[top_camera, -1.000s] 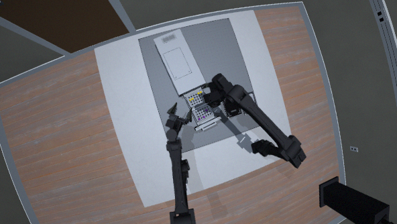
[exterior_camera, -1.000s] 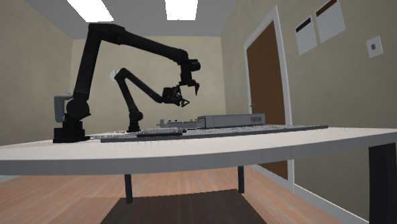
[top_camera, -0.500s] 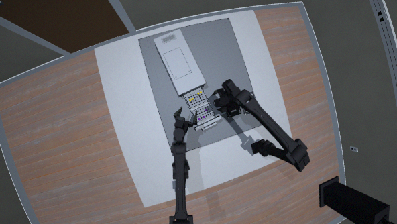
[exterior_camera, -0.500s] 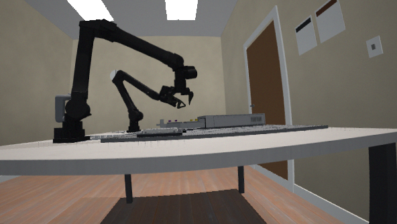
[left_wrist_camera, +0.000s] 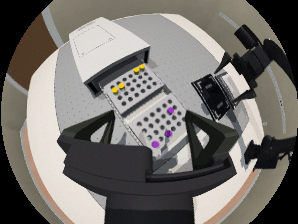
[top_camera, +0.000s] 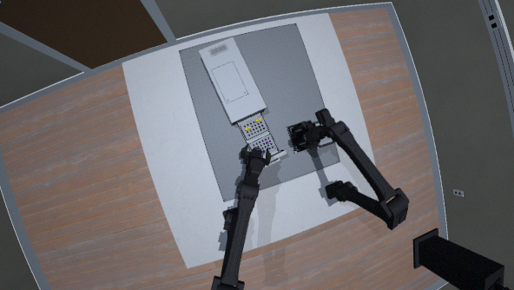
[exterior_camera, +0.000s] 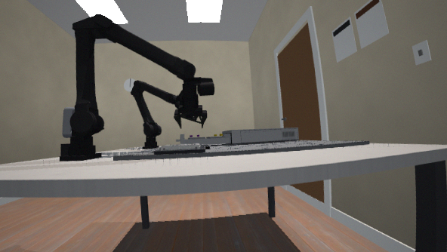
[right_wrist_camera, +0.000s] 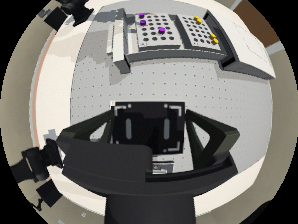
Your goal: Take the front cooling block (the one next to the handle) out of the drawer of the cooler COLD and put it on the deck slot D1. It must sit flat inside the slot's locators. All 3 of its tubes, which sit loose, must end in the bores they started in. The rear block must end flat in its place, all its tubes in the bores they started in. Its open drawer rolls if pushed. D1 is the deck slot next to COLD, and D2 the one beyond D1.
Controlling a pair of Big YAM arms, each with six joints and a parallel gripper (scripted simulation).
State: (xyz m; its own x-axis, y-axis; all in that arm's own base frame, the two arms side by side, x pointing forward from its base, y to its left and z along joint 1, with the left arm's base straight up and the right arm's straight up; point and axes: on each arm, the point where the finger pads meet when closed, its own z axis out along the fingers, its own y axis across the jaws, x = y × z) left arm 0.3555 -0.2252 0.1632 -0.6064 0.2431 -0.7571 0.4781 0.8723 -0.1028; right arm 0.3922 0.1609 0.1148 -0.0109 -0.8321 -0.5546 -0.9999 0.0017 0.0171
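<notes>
The drawer is 110 mm below my left hand, 30 mm to the right of it and 30 mm ahead of it. From my left hand the other things lie so: deck slot D1: 270 mm to the right, 140 mm below; then pale plate: 420 mm to the right, 130 mm below, 10 mm behind; then cooler COLD: 210 mm ahead, 110 mm below, 10 mm to the left.
</notes>
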